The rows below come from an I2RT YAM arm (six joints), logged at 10 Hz.
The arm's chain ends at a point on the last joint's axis. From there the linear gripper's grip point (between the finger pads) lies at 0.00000 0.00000 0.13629 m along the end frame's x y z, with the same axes.
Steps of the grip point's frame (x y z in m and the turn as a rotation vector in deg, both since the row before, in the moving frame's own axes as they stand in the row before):
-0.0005 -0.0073 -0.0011 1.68 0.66 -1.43
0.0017 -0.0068 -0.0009 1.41 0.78 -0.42
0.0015 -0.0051 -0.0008 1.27 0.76 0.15
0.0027 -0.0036 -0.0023 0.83 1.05 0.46
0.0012 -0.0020 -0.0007 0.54 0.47 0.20
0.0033 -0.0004 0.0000 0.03 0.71 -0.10
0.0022 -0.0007 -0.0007 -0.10 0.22 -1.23
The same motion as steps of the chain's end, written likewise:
-0.0020 -0.0033 -0.0010 1.68 0.66 -1.43
-0.0001 -0.0034 -0.0008 1.41 0.78 -0.42
-0.0003 -0.0021 -0.0008 1.27 0.76 0.15
0.0002 -0.0016 -0.0023 0.83 1.05 0.46
0.0001 -0.0007 -0.0007 0.54 0.47 0.20
0.0016 -0.0003 0.0000 0.03 0.71 -0.10
0.0017 -0.0009 -0.0007 -0.10 0.22 -1.23

